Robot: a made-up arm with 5 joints.
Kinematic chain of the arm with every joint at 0, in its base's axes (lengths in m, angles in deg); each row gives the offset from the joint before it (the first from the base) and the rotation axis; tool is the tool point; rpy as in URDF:
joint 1: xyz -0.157 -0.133 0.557 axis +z
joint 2: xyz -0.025 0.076 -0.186 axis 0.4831 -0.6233 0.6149
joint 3: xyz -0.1 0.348 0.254 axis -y
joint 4: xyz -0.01 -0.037 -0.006 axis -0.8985 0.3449 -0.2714
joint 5: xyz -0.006 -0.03 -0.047 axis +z
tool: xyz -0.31 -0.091 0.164 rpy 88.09 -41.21 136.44
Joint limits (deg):
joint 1: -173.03..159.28
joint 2: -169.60..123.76
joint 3: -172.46..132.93
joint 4: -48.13..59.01
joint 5: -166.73..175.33
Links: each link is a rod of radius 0.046 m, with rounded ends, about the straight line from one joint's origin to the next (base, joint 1, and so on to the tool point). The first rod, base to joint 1, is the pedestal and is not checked.
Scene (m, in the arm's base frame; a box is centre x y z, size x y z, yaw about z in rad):
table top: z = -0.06
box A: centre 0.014 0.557 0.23 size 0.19 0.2 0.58 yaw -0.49
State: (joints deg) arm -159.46 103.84 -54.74 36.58 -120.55
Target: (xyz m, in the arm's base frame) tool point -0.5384 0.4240 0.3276
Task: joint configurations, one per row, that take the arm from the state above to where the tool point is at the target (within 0.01 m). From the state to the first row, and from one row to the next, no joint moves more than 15 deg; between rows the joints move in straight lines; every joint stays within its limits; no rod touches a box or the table.
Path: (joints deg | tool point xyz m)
1: -155.66 90.04 -60.14 23.80 -121.84 | 0.4913 -0.0162 0.4375
2: -151.86 76.24 -65.55 11.02 -123.14 | 0.4871 -0.0726 0.5684
3: -148.06 62.44 -70.95 -1.76 -124.43 | 0.4516 -0.1622 0.6736
4: -144.26 48.64 -76.36 -14.54 -125.72 | 0.3889 -0.2722 0.7380
5: -140.47 34.84 -81.76 -27.32 -127.02 | 0.3061 -0.3848 0.7541
6: -130.41 47.29 -77.44 -28.72 -128.56 | 0.3463 -0.1713 0.7759
7: -120.36 59.73 -73.13 -30.13 -130.10 | 0.3077 0.0442 0.7747
8: -110.30 72.18 -68.81 -31.54 -131.65 | 0.1942 0.2315 0.7501
9: -100.25 84.63 -64.49 -32.95 -133.19 | 0.0216 0.3630 0.7027
10: -90.19 97.07 -60.17 -34.35 -134.74 | -0.1844 0.4189 0.6349
11: -82.52 108.08 -54.69 -21.94 -123.67 | -0.3725 0.4678 0.4986
12: -74.84 119.09 -49.21 -9.53 -112.60 | -0.5384 0.4240 0.3276

